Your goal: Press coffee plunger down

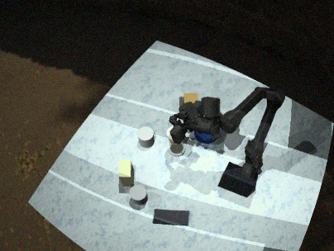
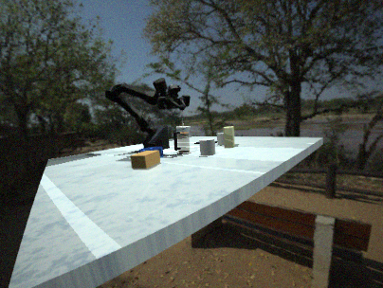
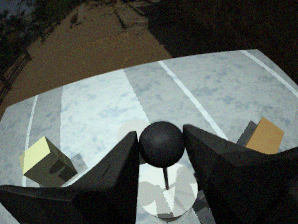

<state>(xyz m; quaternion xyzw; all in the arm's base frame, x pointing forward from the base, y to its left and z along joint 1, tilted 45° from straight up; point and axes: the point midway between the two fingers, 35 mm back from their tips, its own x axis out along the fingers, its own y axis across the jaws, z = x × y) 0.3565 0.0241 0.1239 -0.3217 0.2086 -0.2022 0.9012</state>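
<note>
Now: gripper tip 1 cm past the coffee press, 1 cm to the left of it and 12 cm above it. Also, from my gripper tip: yellow block: 12 cm ahead, 22 cm to the left, 18 cm below; then dark flat slab: 13 cm behind, 33 cm to the left, 23 cm below.
</note>
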